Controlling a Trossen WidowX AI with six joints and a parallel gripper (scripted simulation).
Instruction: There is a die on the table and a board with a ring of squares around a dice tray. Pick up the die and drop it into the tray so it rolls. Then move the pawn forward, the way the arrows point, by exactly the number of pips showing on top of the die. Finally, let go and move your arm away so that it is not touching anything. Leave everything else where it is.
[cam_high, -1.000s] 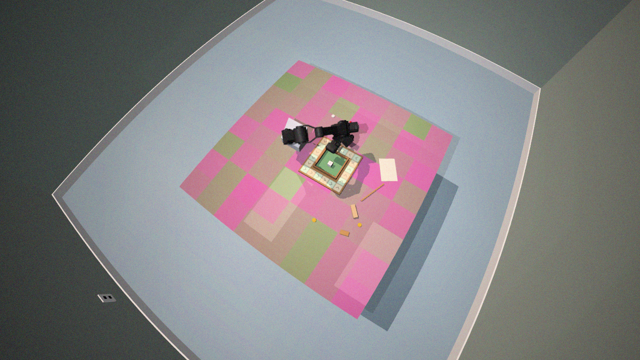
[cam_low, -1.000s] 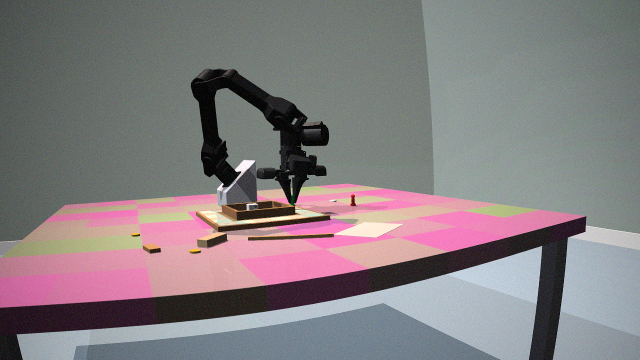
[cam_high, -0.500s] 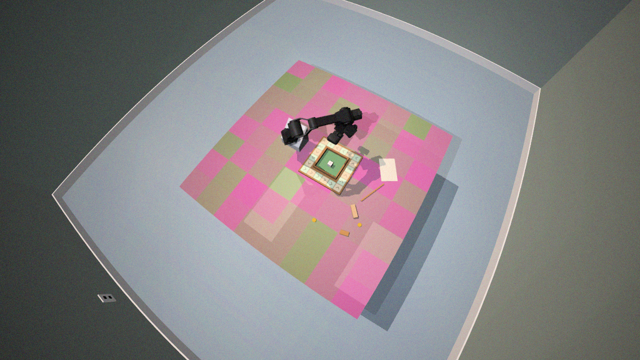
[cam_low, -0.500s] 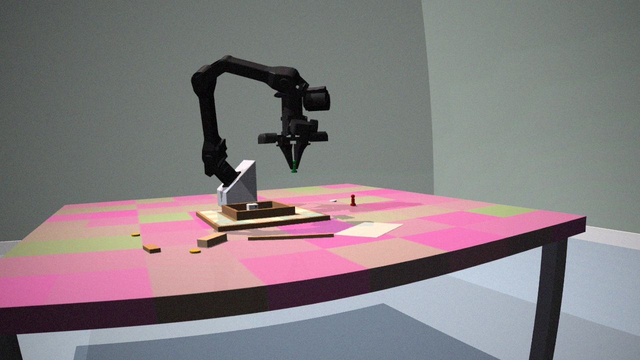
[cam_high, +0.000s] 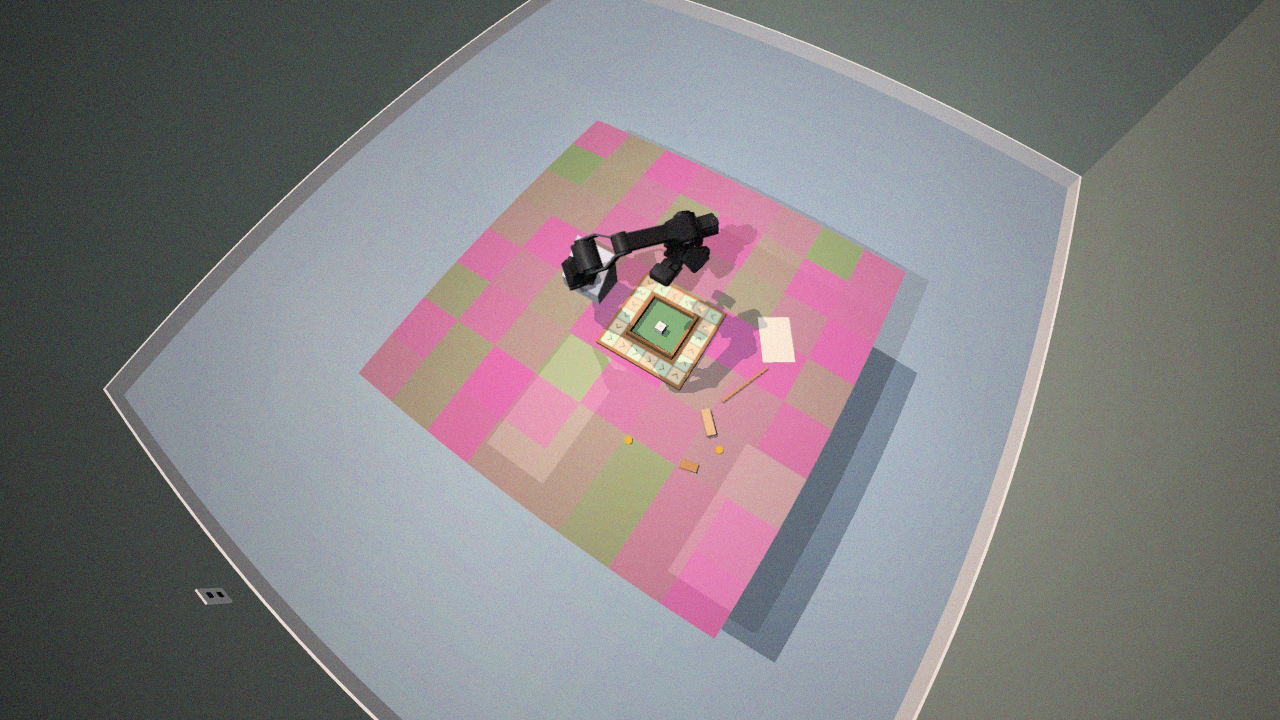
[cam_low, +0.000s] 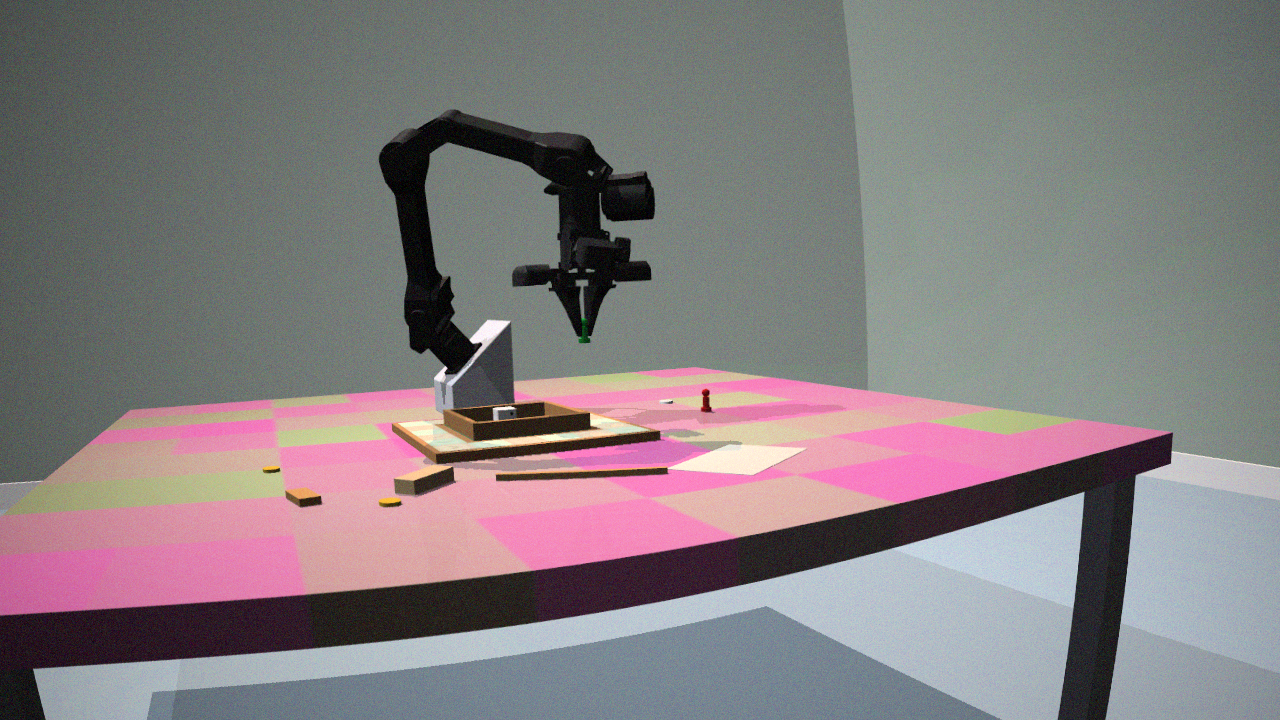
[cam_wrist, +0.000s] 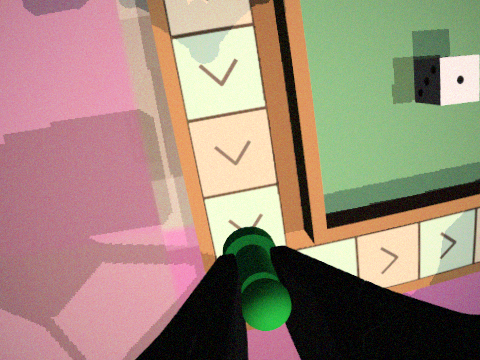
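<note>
The green dice tray lies 20 mm ahead of my gripper tip, 120 mm to the right of it and 120 mm below it. The rest, counted from my gripper tip: red pawn (200 mm to the left, 110 mm below); green pawn (10 mm above); white die (20 mm ahead, 130 mm to the right, 100 mm below).
</note>
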